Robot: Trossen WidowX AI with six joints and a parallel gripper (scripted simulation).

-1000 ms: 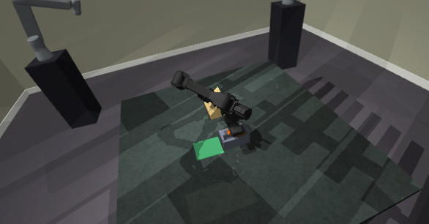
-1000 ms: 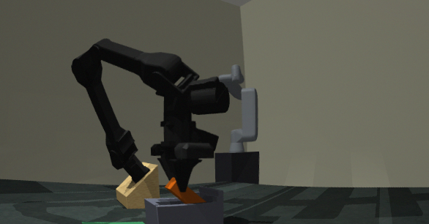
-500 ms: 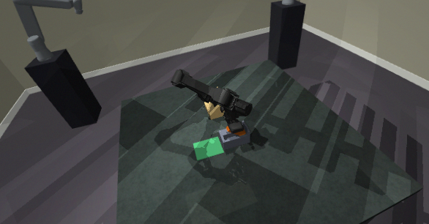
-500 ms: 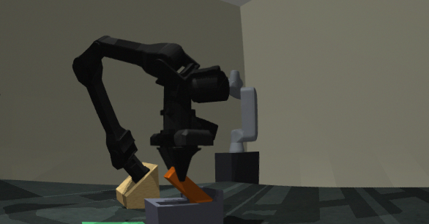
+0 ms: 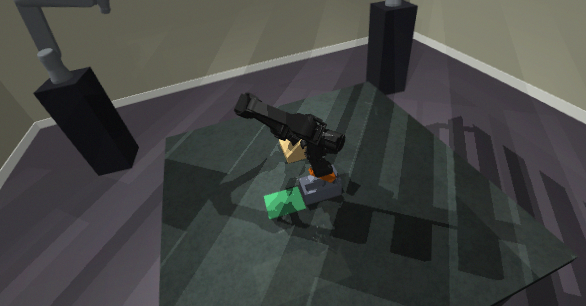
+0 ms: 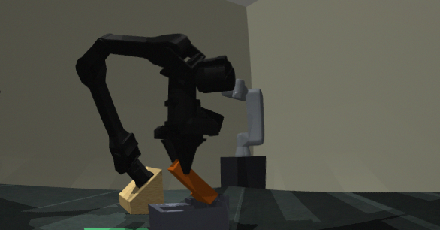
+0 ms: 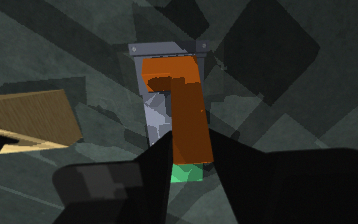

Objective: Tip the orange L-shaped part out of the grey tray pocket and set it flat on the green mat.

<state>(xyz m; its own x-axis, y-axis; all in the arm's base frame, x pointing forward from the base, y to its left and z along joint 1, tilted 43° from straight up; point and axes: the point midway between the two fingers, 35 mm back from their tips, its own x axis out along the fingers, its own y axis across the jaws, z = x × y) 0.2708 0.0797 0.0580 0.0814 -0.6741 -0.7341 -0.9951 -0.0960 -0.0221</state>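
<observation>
The green mat lies 150 mm below my gripper tip, 140 mm to the right of it and 10 mm behind it. Round my gripper tip: orange L-shaped part: 30 mm to the left, 30 mm below, 20 mm behind.
</observation>
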